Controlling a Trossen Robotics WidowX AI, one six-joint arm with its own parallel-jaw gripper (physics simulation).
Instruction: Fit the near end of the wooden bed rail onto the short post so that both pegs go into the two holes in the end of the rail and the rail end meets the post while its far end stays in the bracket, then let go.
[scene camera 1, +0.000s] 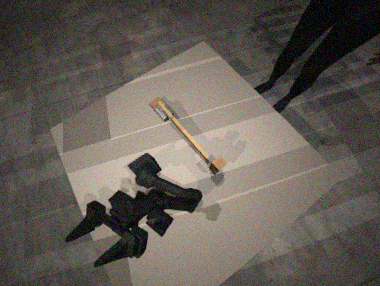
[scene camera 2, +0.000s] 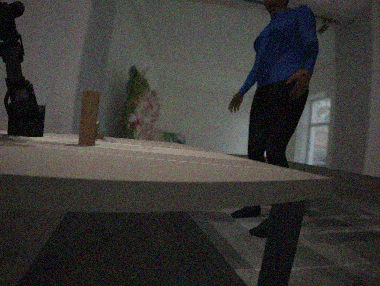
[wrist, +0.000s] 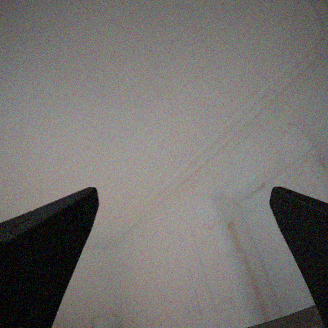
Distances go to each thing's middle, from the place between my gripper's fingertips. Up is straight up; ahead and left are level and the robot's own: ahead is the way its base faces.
The short post (scene camera 2: 89, 110) is 430 mm below my hand, 410 mm ahead of it and 60 mm to the right of it.
